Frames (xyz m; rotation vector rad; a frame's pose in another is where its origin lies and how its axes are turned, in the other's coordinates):
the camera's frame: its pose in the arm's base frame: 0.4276 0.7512 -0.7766 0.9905 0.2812 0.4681
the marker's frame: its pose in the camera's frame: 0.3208 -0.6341 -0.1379 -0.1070 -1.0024 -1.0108
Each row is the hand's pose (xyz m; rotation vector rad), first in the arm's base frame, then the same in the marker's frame.
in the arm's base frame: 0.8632 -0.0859 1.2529 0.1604 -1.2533 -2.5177
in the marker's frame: 0.2010 1.4661 2.3389 0.2537 -1.4942 -1.1904
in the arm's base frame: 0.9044 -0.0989 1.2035 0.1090 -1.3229 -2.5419
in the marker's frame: 0.2448 1.4561 2.2911 0.2605 -1.5673 -1.2038
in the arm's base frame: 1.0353 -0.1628 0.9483 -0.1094 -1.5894 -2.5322
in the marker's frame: 0.4183 1.3514 2.0783 0.2579 -1.8369 -1.1681
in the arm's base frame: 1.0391 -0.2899 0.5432 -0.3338 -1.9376 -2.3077
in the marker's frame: 0.5887 1.0415 1.8433 0.2666 -2.1340 -0.9392
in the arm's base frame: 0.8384 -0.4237 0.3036 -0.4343 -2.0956 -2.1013
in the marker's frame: 0.6105 0.7028 1.8236 0.2594 -2.2589 -0.7400
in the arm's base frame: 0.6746 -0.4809 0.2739 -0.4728 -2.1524 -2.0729
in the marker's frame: 0.5595 0.5542 1.9030 0.2672 -2.3115 -0.7154
